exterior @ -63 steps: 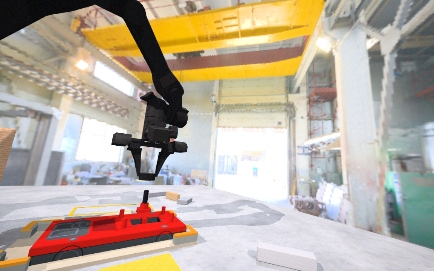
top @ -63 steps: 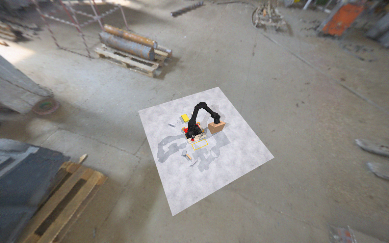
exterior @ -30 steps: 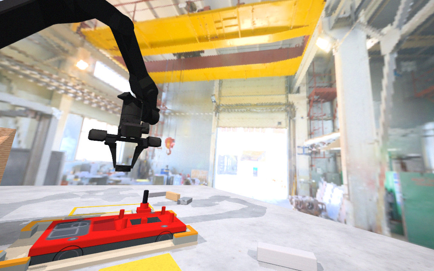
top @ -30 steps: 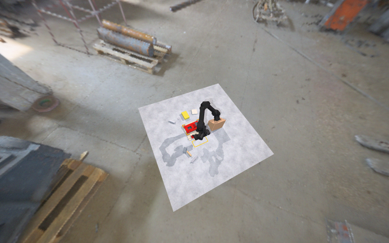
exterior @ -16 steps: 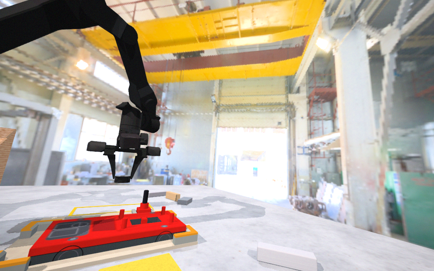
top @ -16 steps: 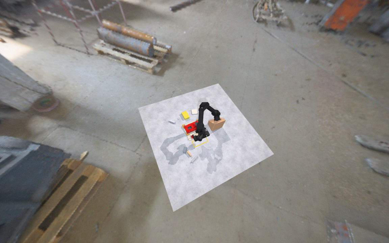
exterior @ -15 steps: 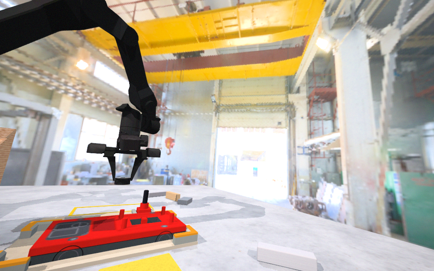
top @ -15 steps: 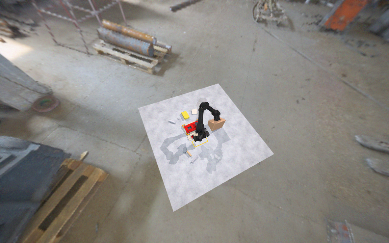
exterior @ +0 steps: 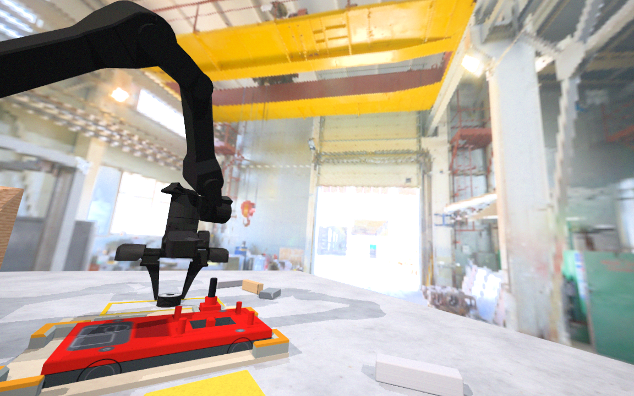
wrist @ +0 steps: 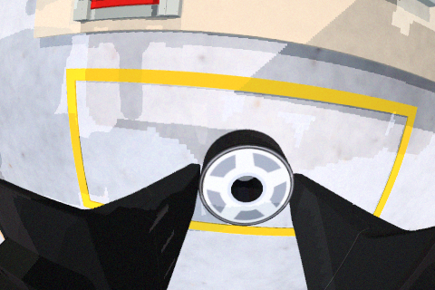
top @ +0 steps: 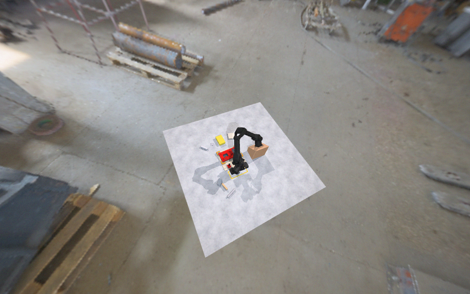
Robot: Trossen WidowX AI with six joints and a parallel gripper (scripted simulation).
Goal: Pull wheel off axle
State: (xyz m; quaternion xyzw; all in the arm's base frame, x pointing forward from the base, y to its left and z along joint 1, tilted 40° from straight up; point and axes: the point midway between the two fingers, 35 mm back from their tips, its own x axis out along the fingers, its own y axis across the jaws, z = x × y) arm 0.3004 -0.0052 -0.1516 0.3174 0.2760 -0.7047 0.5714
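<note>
Now: the wheel right at my gripper tip. Round my gripper tip: yellow pad (40 mm behind, 410 mm to the right, 10 mm above); black axle (50 mm ahead, 90 mm to the right, 30 mm above).
</note>
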